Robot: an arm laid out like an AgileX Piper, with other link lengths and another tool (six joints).
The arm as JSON. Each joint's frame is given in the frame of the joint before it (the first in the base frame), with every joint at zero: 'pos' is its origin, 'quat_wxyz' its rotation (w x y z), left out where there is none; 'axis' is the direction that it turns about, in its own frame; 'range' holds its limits. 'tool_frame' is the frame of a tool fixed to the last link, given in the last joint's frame.
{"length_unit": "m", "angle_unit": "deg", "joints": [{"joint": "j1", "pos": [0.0, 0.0, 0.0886], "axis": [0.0, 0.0, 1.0], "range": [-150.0, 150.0]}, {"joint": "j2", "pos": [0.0, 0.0, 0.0], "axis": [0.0, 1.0, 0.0], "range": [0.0, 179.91]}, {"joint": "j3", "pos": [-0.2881, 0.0, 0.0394], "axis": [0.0, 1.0, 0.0], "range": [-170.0, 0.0]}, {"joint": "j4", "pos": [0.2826, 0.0, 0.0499], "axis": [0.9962, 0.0, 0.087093], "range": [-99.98, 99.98]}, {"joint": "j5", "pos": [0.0, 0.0, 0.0], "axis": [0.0, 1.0, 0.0], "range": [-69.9, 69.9]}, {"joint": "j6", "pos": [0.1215, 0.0, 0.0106], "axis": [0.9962, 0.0, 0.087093], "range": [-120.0, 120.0]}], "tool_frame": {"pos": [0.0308, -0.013, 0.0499], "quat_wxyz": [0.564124, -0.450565, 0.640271, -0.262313]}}
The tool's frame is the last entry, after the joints.
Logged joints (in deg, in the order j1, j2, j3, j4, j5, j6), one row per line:
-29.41 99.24 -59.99 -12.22 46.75 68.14
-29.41 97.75 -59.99 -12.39 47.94 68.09
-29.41 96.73 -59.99 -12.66 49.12 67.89
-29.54 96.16 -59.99 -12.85 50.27 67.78
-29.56 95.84 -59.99 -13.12 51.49 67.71
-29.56 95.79 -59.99 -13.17 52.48 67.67
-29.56 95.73 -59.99 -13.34 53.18 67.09
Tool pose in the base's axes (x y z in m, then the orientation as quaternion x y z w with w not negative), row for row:
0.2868 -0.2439 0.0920 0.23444 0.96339 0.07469 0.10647
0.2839 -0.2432 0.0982 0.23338 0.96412 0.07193 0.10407
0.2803 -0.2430 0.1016 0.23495 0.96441 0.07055 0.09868
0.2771 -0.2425 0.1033 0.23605 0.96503 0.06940 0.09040
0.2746 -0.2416 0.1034 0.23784 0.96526 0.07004 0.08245
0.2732 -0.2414 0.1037 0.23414 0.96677 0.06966 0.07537
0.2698 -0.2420 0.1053 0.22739 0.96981 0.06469 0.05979
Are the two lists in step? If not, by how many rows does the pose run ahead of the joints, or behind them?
The pose runs 1 row ahead of the joints: the pose in row i belongs to the joints in row i + 1.
